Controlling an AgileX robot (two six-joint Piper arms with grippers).
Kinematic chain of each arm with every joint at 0, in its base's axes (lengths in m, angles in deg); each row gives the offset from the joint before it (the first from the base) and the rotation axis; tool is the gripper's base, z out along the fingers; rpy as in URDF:
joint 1: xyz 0 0 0.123 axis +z
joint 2: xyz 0 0 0 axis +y
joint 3: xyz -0.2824 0 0.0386 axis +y
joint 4: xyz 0.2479 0 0.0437 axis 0.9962 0 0.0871
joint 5: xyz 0 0 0 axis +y
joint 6: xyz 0.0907 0 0.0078 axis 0.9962 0 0.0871
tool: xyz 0 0 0 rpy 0 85 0
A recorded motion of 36 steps. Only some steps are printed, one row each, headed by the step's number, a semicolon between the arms.
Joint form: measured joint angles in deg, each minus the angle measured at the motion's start. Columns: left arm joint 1, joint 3, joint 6, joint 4, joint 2, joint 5; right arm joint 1, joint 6, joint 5, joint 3, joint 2, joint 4.
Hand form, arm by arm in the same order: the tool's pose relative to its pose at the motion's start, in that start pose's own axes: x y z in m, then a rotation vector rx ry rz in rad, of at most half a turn. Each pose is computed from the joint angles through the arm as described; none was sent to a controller.
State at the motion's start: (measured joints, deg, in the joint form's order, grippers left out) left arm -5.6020 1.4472 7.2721 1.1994 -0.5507 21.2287; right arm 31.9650 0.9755 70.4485 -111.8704 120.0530 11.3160
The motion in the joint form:
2: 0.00 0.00 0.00 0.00 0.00 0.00; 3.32 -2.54 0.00 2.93 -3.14 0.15
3: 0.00 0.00 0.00 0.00 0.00 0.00; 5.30 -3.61 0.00 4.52 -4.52 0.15
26: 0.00 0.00 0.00 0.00 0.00 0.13; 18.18 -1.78 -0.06 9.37 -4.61 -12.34
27: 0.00 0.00 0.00 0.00 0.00 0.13; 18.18 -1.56 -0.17 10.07 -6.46 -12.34
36: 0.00 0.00 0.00 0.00 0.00 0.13; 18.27 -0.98 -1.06 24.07 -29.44 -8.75
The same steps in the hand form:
2: 0.0000 0.0000 0.0000 0.0000 0.0000 0.0000; 0.0128 0.0268 -0.0089 -0.0188 0.0077 -0.0986
3: 0.0000 0.0000 0.0000 0.0000 0.0000 0.0000; 0.0206 0.0414 -0.0111 -0.0282 0.0178 -0.1492
26: 0.0002 0.0000 0.0000 0.0003 0.0023 0.0000; 0.0575 0.1087 0.0183 0.1272 0.1095 -0.4030
27: 0.0002 0.0000 0.0000 0.0003 0.0023 0.0000; 0.0596 0.1089 0.0067 0.1233 0.0875 -0.4002
36: 0.0002 0.0000 0.0000 0.0003 0.0023 0.0000; 0.1223 0.0999 -0.1014 0.0314 -0.0724 -0.3783

